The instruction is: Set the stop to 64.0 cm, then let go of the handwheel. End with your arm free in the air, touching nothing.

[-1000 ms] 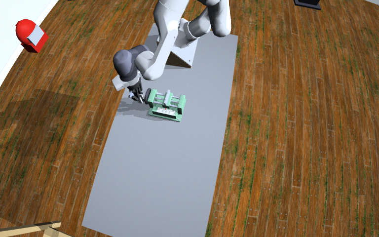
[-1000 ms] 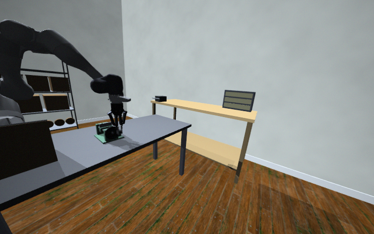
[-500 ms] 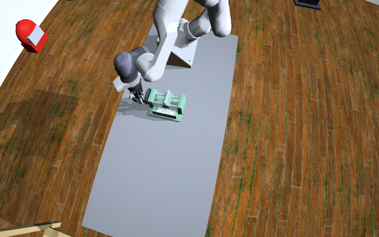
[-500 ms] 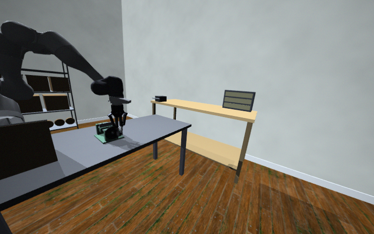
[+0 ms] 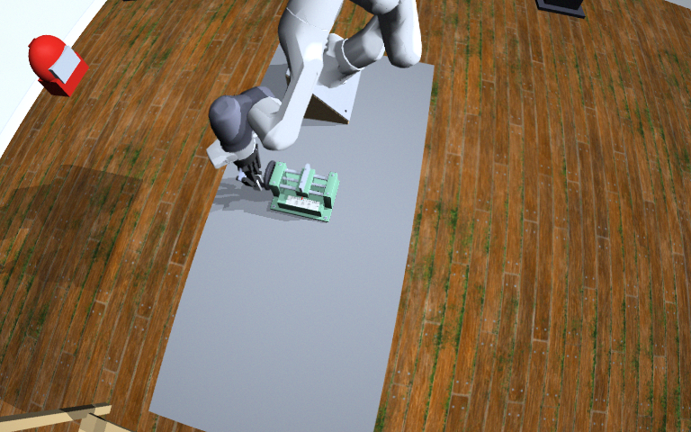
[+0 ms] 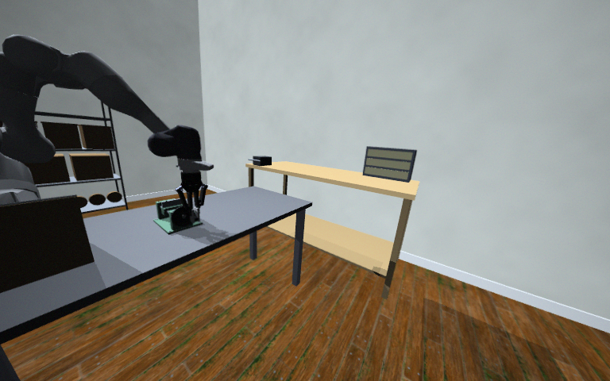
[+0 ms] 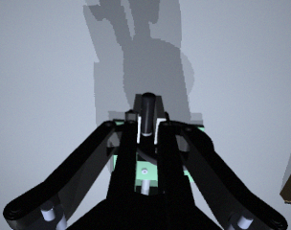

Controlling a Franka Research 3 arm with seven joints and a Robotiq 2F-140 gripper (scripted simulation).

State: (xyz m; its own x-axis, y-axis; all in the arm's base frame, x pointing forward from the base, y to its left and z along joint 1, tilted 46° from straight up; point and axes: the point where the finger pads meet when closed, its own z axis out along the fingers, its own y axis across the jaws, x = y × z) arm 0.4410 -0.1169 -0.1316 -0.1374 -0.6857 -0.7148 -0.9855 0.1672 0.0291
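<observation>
Right now my hand is 10 mm past the dark handwheel, 20 mm to the right of it and 10 mm above it. Also, from my hand: stop carriage 150 mm to the left, 10 mm above.
</observation>
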